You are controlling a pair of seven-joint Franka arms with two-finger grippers.
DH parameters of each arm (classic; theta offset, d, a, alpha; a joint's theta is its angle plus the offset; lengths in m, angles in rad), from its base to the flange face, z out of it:
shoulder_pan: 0 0.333 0 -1.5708
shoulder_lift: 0 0 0 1.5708
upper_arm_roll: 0 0.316 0.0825 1.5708
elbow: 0 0 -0.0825 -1.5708
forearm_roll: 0 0.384 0 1.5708
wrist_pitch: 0 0 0.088 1.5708
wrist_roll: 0 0.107 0 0
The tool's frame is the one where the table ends.
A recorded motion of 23 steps. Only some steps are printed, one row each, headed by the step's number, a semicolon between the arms.
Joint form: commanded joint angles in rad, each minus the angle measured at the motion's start. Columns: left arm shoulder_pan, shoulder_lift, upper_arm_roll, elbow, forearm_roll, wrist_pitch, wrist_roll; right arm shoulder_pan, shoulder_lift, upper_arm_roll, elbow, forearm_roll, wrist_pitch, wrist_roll.
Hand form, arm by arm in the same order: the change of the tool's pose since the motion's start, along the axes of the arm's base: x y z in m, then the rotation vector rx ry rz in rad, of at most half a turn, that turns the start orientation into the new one. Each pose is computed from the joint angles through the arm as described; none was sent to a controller.
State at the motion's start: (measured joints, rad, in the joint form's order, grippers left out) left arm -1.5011 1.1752 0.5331 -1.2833 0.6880 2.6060 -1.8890; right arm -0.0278 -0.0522 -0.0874 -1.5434 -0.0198 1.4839 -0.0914
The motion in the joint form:
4: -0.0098 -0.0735 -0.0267 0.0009 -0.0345 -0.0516 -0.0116; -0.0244 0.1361 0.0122 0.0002 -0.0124 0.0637 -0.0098
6: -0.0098 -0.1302 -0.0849 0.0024 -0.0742 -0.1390 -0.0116; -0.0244 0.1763 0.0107 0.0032 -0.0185 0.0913 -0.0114
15: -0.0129 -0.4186 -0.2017 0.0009 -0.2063 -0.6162 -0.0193; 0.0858 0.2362 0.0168 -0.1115 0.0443 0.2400 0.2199
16: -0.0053 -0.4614 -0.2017 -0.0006 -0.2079 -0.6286 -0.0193; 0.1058 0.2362 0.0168 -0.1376 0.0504 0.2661 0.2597
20: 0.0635 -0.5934 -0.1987 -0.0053 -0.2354 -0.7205 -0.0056; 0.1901 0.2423 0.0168 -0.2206 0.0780 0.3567 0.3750
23: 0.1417 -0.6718 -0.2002 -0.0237 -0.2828 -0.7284 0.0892; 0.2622 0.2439 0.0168 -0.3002 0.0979 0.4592 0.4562
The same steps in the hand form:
4: -0.0135 -0.0177 0.0444 -0.0706 0.0257 0.0464; 0.0455 -0.0104 -0.0696 -0.0140 0.0743 -0.0008
6: -0.0339 -0.0283 0.0691 -0.0931 0.0778 0.1076; 0.0585 -0.0127 -0.0894 -0.0218 0.0849 0.0007
15: -0.0682 -0.0193 0.2273 -0.0923 0.2026 0.4323; 0.0807 0.0619 -0.1676 0.0194 0.1049 -0.1212
16: -0.0625 -0.0151 0.2563 -0.1255 0.2089 0.4451; 0.0799 0.0743 -0.1779 0.0217 0.1053 -0.1430
20: -0.0141 0.0250 0.3400 -0.1895 0.2403 0.5650; 0.0744 0.1266 -0.2132 0.0348 0.1081 -0.1855
23: 0.0311 0.0626 0.3821 -0.2030 0.2986 0.5840; 0.0646 0.1693 -0.2429 0.0465 0.0926 -0.2074

